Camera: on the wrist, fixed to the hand. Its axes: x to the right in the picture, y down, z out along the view.
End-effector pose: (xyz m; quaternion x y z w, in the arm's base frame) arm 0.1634 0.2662 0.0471 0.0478 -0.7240 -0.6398 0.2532
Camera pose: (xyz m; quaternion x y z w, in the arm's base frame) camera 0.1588 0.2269 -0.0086 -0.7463 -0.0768 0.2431 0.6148
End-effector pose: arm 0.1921 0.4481 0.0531 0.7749 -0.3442 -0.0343 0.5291
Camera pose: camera 0.2370 0.4834 0.0157 -0.3260 -0.8025 0.4990 0.0258
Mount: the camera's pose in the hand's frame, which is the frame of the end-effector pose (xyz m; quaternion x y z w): 0.0024 -0.0611 -0.0305 0.0068 -0.0402 0.9990 0.0201
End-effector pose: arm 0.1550 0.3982 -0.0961 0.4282 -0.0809 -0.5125 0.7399
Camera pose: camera 0.1310 0.4064 -0.1596 -0.0878 -0.4626 0.7122 0.5207
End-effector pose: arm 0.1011 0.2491 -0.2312 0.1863 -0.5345 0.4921 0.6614
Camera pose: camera 0.1689 0.2465 -0.2229 0.5059 0.2201 -0.6667 0.5010
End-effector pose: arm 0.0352 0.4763 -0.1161 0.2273 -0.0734 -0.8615 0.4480
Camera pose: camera 0.0028 0.5126 -0.1641 -0.1003 -0.2524 0.4216 0.8651
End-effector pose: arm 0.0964 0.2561 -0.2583 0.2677 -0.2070 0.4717 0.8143
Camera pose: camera 0.1538 0.2518 -0.2951 0.1769 0.3011 -0.8135 0.4650
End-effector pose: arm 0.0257 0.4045 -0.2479 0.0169 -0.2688 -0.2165 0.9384
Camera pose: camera 0.0189 0.3456 -0.2818 -0.2705 -0.0615 0.9342 0.2242
